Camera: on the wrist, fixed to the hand. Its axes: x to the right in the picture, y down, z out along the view.
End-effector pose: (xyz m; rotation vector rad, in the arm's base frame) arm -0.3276 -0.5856 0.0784 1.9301 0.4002 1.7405
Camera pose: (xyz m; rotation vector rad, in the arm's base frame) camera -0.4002 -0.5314 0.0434 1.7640 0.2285 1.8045
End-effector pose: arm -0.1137 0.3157 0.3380 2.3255 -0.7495 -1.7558
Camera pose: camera -0.0252 0.3540 0.3497 2.2298 -0.5917 -1.6448
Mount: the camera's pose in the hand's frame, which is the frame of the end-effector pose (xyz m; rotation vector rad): -0.0102 -0.0557 -0.0789 -0.1787 0.0699 0.0344
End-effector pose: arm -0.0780 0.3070 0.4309 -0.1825 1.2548 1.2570
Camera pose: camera -0.0801 0.2241 0.3803 -0.3375 1.2089 1.4033
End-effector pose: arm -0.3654 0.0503 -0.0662 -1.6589 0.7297 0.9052
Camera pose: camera -0.3087 -0.0117 -0.0175 -1.8480 0.7443 0.9638
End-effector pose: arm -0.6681 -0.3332 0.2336 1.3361 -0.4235 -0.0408
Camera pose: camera -0.6405 -0.2705 0.1648 1.1507 -0.3747 -0.0032
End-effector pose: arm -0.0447 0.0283 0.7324 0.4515 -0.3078 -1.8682
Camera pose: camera -0.0530 0.0571 0.6400 0.3858 -0.0998 -1.8234
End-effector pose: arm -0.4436 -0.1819 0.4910 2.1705 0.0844 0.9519
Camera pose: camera -0.4903 -0.0971 0.4828 1.9810 -0.0045 1.0155
